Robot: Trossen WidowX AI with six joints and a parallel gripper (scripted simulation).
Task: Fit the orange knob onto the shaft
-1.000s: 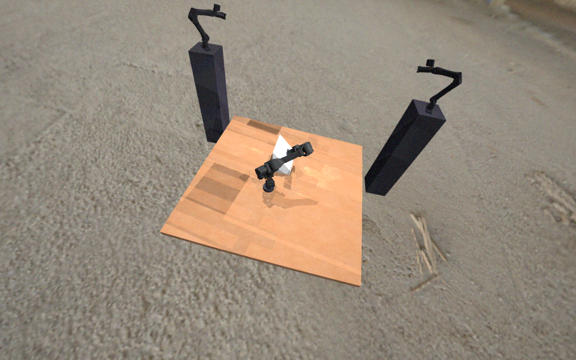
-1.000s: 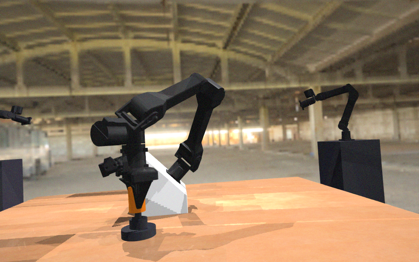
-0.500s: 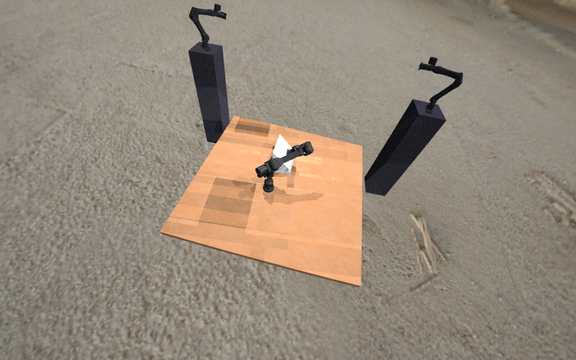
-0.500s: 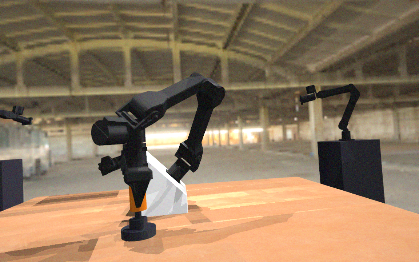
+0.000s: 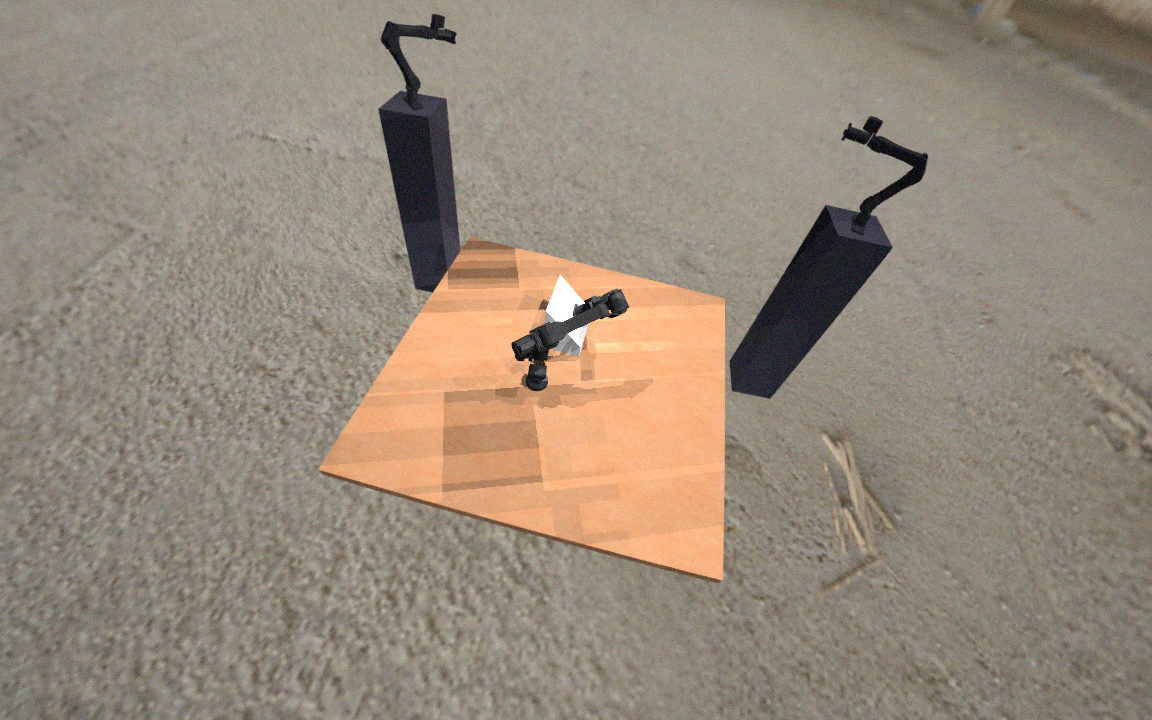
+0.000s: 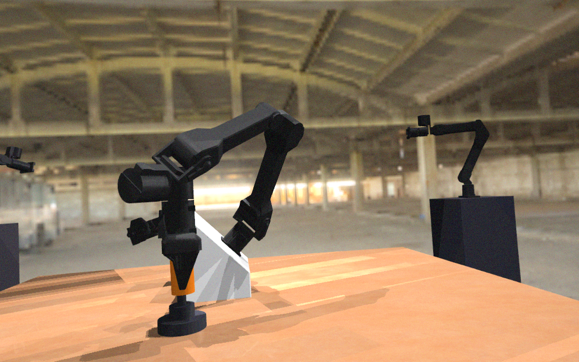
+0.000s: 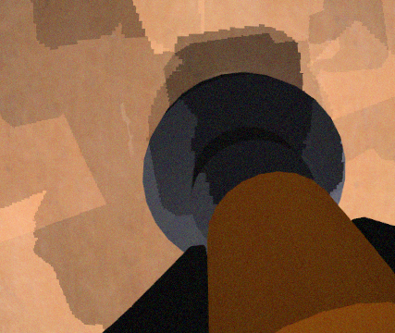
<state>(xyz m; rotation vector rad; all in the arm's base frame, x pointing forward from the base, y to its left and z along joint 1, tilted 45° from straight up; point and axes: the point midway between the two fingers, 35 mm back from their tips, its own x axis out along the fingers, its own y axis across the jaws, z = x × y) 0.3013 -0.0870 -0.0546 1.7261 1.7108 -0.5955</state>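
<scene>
My gripper tip is now 40 mm above the pedestal. The rest, counted from my gripper tip: knob (20 mm above).
</scene>
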